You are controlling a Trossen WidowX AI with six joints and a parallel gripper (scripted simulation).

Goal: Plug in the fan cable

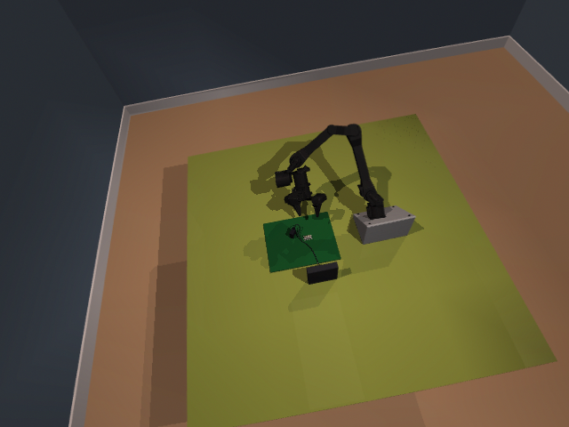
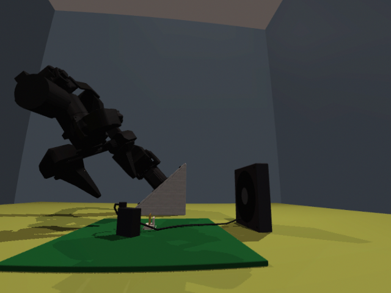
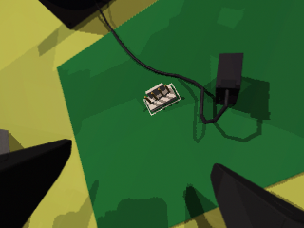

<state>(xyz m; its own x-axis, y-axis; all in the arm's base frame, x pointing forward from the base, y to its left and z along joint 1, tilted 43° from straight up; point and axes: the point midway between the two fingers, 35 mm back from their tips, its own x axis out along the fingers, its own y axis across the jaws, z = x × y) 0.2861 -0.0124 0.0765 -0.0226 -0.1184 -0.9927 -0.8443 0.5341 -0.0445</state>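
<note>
My gripper tip is now 80 mm short of the black plug, 50 mm to the right of it and 50 mm above it. Also, from my gripper tip: black fan: 30 mm behind, 250 mm to the left, 20 mm below; then green board: 50 mm ahead, 80 mm to the left, 90 mm below; then white four-pin header: 10 mm ahead, 70 mm to the left, 80 mm below.
</note>
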